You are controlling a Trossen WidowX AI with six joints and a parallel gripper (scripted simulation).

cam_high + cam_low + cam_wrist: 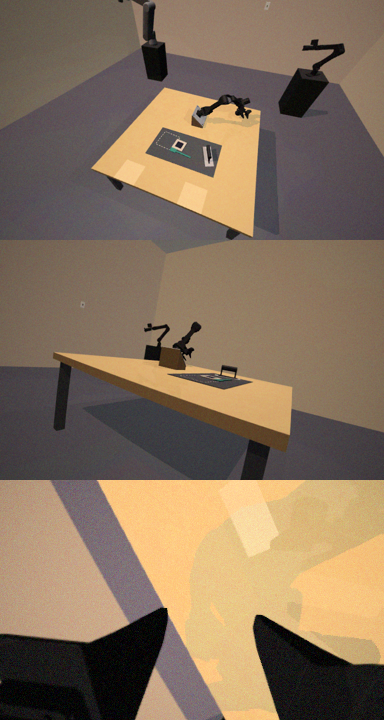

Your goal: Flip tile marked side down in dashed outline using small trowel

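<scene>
Now: gripper tip 56 cm short of the trowel, 29 cm to the left of it and 3 cm above it. Also, from my gripper tip: teal strip: 59 cm ahead, 56 cm to the right, 6 cm below; tile: 58 cm to the right, 51 cm ahead, 6 cm below; dark grey mat: 53 cm ahead, 52 cm to the right, 9 cm below.
</scene>
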